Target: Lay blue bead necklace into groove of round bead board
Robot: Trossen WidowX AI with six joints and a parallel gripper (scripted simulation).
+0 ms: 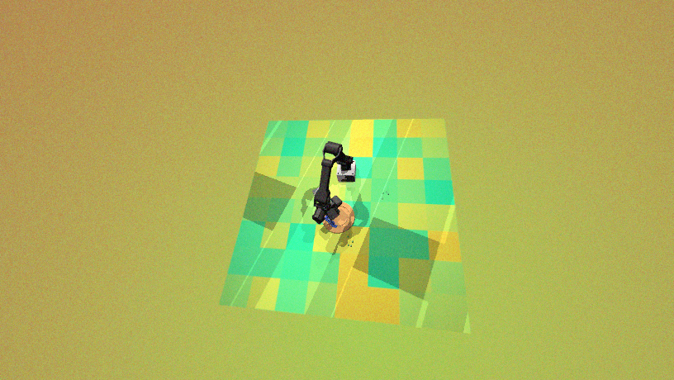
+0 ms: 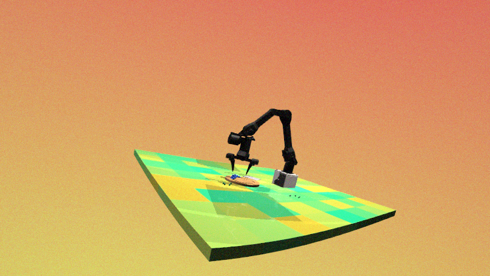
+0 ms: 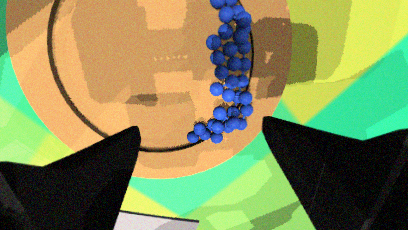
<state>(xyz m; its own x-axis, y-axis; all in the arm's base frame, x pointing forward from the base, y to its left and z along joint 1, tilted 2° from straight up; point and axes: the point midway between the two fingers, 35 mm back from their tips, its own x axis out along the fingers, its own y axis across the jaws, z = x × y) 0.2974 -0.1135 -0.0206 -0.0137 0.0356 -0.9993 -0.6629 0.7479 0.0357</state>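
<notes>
Right now my gripper tip is 50 mm to the right of the round bead board, 30 mm above it and 10 mm short of it. Also, from my gripper tip: flat grey piece: 170 mm behind, 60 mm to the right, 40 mm below.
</notes>
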